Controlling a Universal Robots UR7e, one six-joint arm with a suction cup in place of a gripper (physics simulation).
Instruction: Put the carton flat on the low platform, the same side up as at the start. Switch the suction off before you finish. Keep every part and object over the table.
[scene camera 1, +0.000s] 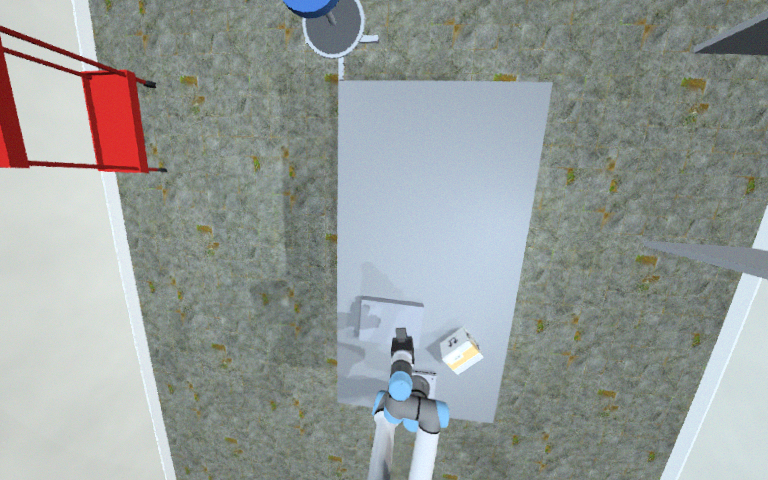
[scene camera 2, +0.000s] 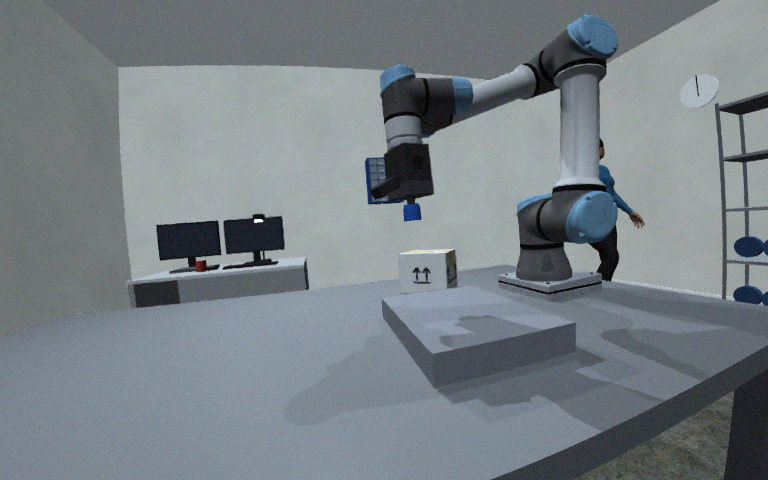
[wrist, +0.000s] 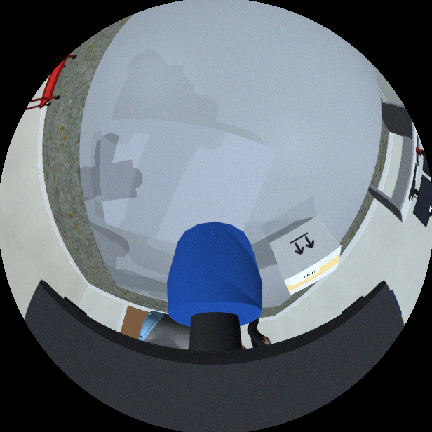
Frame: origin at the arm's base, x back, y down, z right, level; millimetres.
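Seen in the pictures: hand at its tool point: (scene camera 2: 412, 220); arm's base at its link origin: (scene camera 1: 415, 386) (scene camera 2: 543, 275).
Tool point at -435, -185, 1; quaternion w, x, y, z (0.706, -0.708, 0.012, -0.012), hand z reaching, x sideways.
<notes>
Pixels of each thing's top centre, then the offset from my tool point to it, as dx, dy, dz. Level surfaces: height alone.
- white carton at its top centre: (scene camera 2: 426, 251) (scene camera 1: 462, 358) +205, +99, +256
- low grey platform at its top centre: (scene camera 2: 458, 308) (scene camera 1: 390, 324) +38, +178, -83
- table at its surface level: dy +226
A white carton (scene camera 1: 461, 353) (scene camera 2: 419, 280) (wrist: 322, 245) with a yellow band on its top stands on the table, apart from the low platform. Its side arrows point up in scene camera 2. The low grey platform (scene camera 1: 402, 316) (scene camera 2: 410, 302) (wrist: 215, 175) lies flat on the table, to the left of the carton in scene camera 1, with the arm's shadow on it. My gripper, a blue suction cup (scene camera 2: 412, 212) (wrist: 215, 275), points down and hangs well above table height with nothing on it. In scene camera 1 the cup is hidden under the wrist.
The arm's base (scene camera 2: 546, 283) stands on the table (scene camera 1: 441, 169) (scene camera 2: 198, 362) near the carton and platform. A table edge runs close beside the platform at the left in scene camera 1. A red shelf unit (scene camera 1: 117, 121) and a desk (scene camera 2: 243, 288) stand away from the table.
</notes>
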